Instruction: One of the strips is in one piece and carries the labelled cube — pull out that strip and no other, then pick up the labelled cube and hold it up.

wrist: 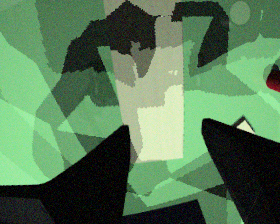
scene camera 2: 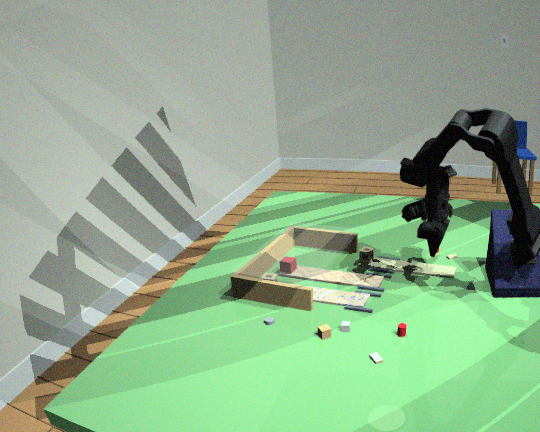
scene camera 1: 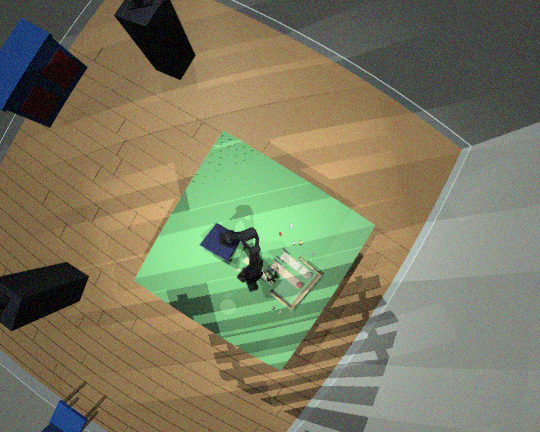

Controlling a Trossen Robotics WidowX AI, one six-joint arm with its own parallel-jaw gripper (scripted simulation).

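Note:
I can see my gripper (scene camera 2: 434, 252) here, and from the wrist there's my gripper (wrist: 165, 128) as well.

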